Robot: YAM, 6 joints.
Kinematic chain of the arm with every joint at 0, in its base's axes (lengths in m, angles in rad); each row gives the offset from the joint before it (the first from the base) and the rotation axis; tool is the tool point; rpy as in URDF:
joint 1: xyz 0 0 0.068 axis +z
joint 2: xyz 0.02 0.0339 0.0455 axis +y
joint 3: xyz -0.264 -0.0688 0 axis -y
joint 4: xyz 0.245 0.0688 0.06 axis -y
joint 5: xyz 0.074 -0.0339 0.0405 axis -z
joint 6: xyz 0.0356 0 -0.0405 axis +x
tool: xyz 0 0 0 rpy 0 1.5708 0
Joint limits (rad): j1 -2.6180..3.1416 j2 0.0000..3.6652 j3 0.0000..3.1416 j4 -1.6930..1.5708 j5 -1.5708..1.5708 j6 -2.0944..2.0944
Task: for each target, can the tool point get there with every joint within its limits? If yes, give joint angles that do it. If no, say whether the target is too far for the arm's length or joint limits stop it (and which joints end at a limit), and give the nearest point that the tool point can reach.
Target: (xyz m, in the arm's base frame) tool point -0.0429 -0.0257 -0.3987
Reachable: no: joint limits stop it (at a limit: joint 2) | nearest point -0.0696 -0.0417 -0.3392 | short by 0.067 m
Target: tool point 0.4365 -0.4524 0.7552
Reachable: no: too far | nearest point 0.3129 -0.3243 0.5676 | short by 0.259 m
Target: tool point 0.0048 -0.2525 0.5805
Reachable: yes | joints -1.6011 1.6506 2.5442 -1.1262 -0.3586 0.8627
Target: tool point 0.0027 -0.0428 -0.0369
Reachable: yes | joints -1.4374 2.8437 0.5357 -0.7771 0.0863 0.5976
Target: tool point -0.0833 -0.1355 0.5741
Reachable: yes | joints 1.0354 0.7477 2.4252 -1.2649 -0.0700 -1.4033
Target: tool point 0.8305 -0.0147 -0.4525
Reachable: no: too far | nearest point 0.5386 -0.0095 -0.2348 | short by 0.364 m
